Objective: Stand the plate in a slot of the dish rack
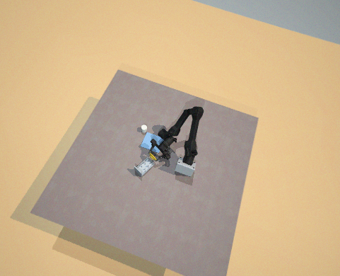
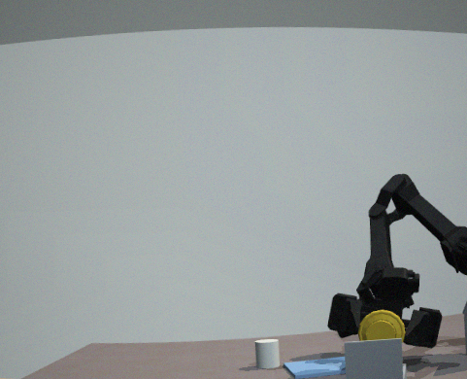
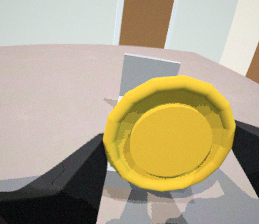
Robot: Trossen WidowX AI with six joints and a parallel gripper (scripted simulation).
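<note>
Now: the grey dish rack 70 mm to the left of my gripper tip, 50 mm below it and 20 mm ahead of it. From my gripper tip the other things lie so: light blue mat: 140 mm to the right, 70 mm below, 60 mm ahead; then blue spoon: 180 mm to the right, 70 mm below, 60 mm behind; then yellow plate: 10 mm to the right.
</note>
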